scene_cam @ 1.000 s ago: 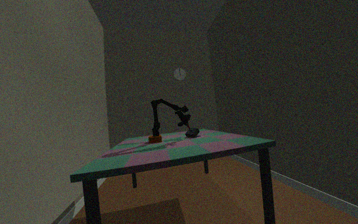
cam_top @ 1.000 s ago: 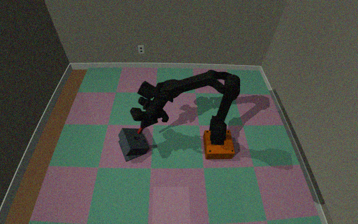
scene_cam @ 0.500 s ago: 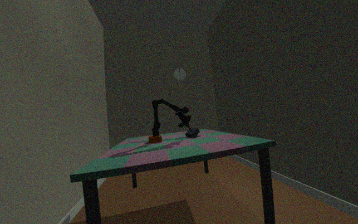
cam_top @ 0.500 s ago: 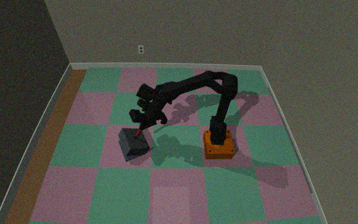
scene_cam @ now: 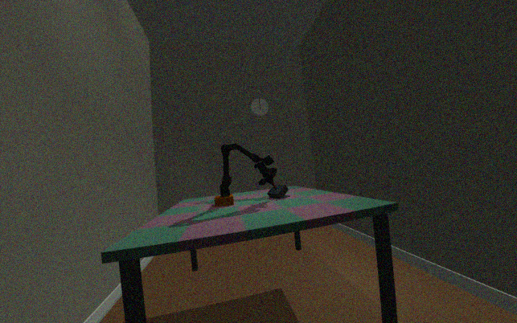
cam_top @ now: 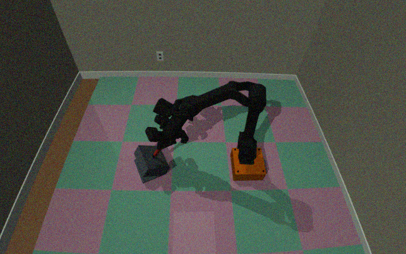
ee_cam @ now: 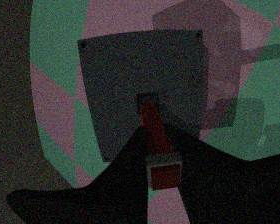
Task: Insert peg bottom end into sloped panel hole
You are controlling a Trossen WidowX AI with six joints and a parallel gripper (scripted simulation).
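Now: gripper tip 40 mm short of the sloped panel, 20 mm to the right of it and 60 mm above it. The rest, counted from my gripper tip: peg (10 mm behind, 10 mm above).
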